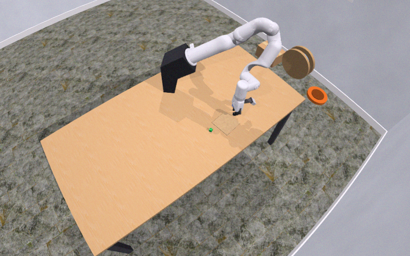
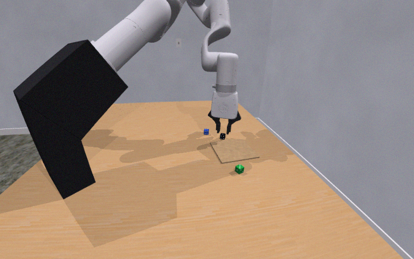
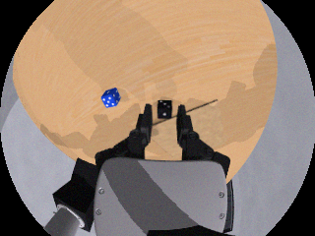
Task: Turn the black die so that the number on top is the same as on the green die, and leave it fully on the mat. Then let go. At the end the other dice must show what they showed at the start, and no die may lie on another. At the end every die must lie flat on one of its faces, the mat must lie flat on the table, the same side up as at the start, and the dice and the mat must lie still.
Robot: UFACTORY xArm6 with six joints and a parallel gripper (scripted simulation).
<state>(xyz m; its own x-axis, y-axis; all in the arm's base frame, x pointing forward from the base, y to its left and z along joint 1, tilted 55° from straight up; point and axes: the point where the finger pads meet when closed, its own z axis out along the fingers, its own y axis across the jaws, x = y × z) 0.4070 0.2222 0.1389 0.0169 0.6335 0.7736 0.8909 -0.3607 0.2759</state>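
My gripper is now 30 mm above the black die and 10 mm to the left of it. From my hand the other things lie so: green die: 210 mm to the right, 90 mm ahead, 30 mm below; then blue die: 80 mm behind, 30 mm below, 20 mm to the left; then tan mat: 90 mm to the right, 50 mm ahead, 40 mm below.
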